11 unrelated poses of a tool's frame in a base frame.
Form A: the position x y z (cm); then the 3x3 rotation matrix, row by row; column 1 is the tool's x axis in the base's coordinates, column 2 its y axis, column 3 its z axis. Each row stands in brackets.
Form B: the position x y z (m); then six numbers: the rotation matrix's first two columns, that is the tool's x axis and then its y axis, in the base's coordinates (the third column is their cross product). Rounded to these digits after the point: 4 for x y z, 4 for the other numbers.
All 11 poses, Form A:
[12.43 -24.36 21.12], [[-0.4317 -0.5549 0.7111], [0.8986 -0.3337 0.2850], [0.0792 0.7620 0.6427]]
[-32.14 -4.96 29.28], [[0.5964 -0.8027 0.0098], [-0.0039 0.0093 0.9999], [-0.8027 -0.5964 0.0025]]
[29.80 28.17 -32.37], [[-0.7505 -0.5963 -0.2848], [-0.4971 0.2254 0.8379], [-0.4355 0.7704 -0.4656]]
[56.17 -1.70 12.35], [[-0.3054 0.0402 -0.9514], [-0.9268 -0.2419 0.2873], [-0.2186 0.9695 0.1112]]
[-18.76 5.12 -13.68], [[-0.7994 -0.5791 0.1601], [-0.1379 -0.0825 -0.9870], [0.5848 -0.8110 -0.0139]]
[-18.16 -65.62 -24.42], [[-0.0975 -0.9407 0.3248], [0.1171 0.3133 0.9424], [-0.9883 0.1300 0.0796]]
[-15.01 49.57 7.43], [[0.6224 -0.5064 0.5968], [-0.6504 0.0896 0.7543], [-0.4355 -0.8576 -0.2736]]
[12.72 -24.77 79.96], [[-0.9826 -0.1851 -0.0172], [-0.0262 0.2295 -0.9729], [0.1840 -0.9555 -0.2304]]
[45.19 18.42 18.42], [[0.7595 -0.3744 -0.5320], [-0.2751 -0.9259 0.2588], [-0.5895 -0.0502 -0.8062]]
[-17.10 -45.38 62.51], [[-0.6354 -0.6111 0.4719], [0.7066 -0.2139 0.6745], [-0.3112 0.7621 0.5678]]
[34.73 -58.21 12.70], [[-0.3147 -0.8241 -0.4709], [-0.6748 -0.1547 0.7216], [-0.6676 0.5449 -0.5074]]
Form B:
0.1243 -0.2436 0.2112 -0.4317 0.8986 0.0792 -0.5549 -0.3337 0.7620
-0.3214 -0.0496 0.2928 0.5964 -0.0039 -0.8027 -0.8027 0.0093 -0.5964
0.2980 0.2817 -0.3237 -0.7505 -0.4971 -0.4355 -0.5963 0.2254 0.7704
0.5617 -0.0170 0.1235 -0.3054 -0.9268 -0.2186 0.0402 -0.2419 0.9695
-0.1876 0.0512 -0.1368 -0.7994 -0.1379 0.5848 -0.5791 -0.0825 -0.8110
-0.1816 -0.6562 -0.2442 -0.0975 0.1171 -0.9883 -0.9407 0.3133 0.1300
-0.1501 0.4957 0.0743 0.6224 -0.6504 -0.4355 -0.5064 0.0896 -0.8576
0.1272 -0.2477 0.7996 -0.9826 -0.0262 0.1840 -0.1851 0.2295 -0.9555
0.4519 0.1842 0.1842 0.7595 -0.2751 -0.5895 -0.3744 -0.9259 -0.0502
-0.1710 -0.4538 0.6251 -0.6354 0.7066 -0.3112 -0.6111 -0.2139 0.7621
0.3473 -0.5821 0.1270 -0.3147 -0.6748 -0.6676 -0.8241 -0.1547 0.5449

